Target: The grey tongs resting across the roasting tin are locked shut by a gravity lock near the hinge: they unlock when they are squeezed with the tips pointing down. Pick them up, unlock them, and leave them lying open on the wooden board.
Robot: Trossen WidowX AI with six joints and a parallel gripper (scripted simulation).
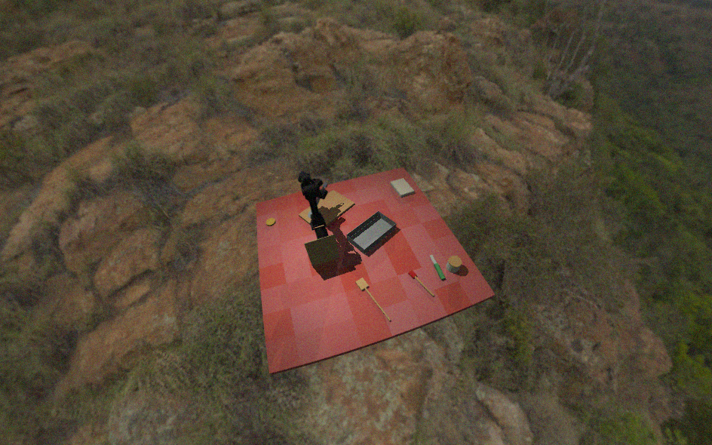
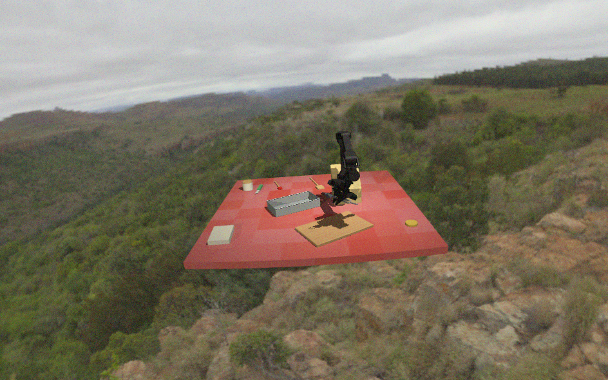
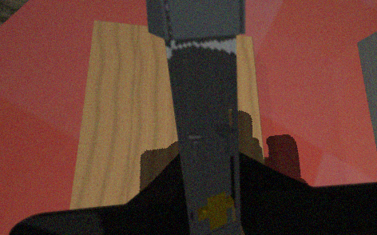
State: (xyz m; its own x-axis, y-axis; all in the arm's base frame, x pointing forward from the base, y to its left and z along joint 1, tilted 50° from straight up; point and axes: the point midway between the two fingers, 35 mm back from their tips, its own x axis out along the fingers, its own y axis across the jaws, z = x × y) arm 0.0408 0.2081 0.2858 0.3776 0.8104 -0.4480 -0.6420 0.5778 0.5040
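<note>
The yellow lock piece lies 30 mm above my gripper tip, 20 mm behind it and 10 mm to the right of it. Also, from my gripper tip: roasting tin: 310 mm to the right, 270 mm ahead, 120 mm below; then wooden board: 130 mm below, 10 mm to the left, 10 mm ahead; then tan block: 630 mm ahead, 130 mm below, 80 mm to the left.
</note>
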